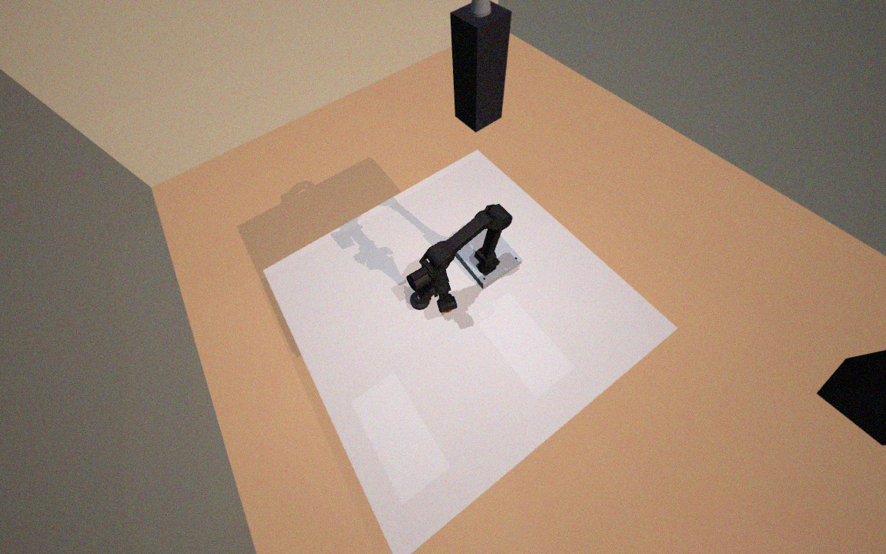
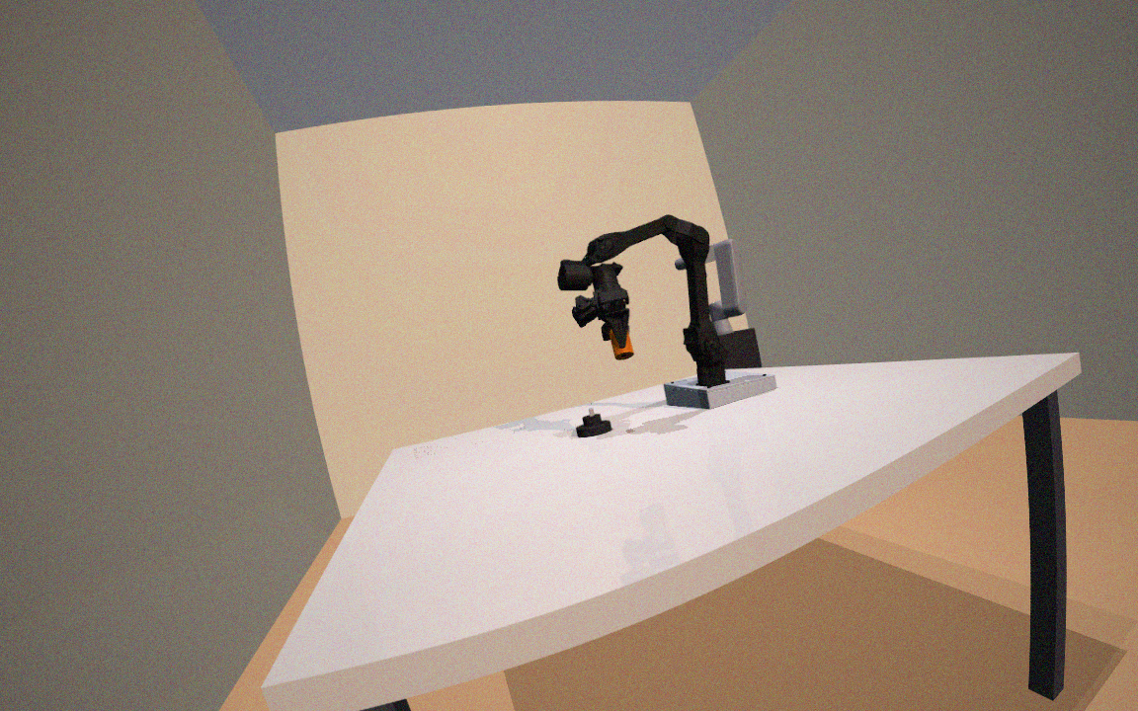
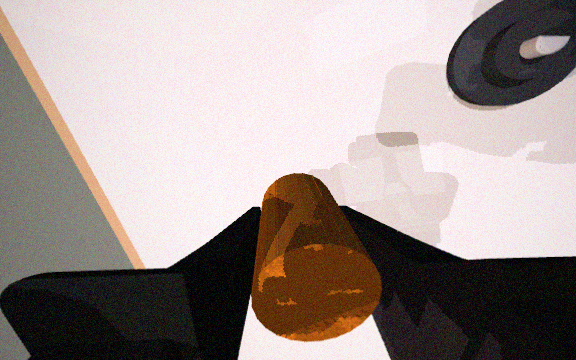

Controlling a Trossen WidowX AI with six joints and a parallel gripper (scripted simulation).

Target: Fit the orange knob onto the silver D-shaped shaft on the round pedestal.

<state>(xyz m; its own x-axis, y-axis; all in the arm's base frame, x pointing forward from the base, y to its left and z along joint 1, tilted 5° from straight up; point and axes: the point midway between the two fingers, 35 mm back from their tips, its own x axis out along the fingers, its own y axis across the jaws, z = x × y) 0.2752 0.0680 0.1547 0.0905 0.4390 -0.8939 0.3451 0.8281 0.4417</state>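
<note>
Right now my gripper tip is 30 mm below the orange knob, 10 mm to the left of it and 10 mm past it. From my gripper tip the other things lie so: dark round pedestal: 160 mm to the right, 150 mm below, 40 mm ahead.
</note>
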